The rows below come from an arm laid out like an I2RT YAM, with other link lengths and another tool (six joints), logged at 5 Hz.
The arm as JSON. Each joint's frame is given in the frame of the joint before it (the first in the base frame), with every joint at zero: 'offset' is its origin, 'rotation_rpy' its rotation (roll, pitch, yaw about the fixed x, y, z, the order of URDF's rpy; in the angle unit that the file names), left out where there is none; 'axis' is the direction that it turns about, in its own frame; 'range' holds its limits. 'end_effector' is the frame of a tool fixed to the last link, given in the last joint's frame.
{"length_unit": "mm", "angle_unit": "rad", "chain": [
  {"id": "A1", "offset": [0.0, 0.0, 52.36], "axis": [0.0, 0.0, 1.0], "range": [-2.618, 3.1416]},
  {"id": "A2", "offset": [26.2, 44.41, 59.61], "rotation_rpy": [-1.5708, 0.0, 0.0], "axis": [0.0, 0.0, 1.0], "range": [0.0, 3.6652]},
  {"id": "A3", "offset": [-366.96, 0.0, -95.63], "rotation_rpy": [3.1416, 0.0, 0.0], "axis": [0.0, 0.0, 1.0], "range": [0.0, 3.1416]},
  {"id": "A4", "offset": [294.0, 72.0, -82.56], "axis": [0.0, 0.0, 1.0], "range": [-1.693, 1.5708]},
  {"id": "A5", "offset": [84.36, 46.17, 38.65], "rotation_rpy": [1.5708, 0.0, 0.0], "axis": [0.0, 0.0, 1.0], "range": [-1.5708, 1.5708]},
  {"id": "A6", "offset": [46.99, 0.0, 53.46], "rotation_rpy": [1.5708, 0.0, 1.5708], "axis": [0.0, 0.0, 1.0], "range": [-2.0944, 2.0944]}
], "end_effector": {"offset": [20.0, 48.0, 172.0], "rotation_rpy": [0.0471, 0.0, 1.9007]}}
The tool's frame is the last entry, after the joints.
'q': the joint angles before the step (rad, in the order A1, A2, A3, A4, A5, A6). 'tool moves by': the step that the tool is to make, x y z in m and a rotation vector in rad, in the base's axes. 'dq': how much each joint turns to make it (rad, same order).
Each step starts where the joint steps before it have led.
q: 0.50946 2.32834 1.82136 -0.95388 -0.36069 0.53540
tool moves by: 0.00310 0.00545 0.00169 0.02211 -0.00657 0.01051
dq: 0.00038 0.00456 0.01103 0.00689 -0.01716 -0.00878
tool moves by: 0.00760 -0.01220 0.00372 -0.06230 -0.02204 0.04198
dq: 0.00076 0.02060 0.06792 -0.07594 0.06027 -0.05111
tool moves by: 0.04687 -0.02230 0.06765 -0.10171 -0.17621 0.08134
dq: -0.00419 -0.00571 0.25180 -0.17892 0.16175 -0.11100
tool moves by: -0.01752 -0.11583 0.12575 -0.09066 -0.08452 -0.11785
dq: -0.12970 -0.22354 0.03739 -0.22660 0.11368 -0.03396
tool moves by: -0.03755 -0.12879 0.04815 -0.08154 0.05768 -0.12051
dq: -0.20677 -0.10836 -0.00807 -0.17964 0.04768 -0.09538
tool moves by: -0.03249 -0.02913 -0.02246 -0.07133 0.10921 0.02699
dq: -0.02365 -0.03812 -0.15599 0.00037 0.04959 -0.05417
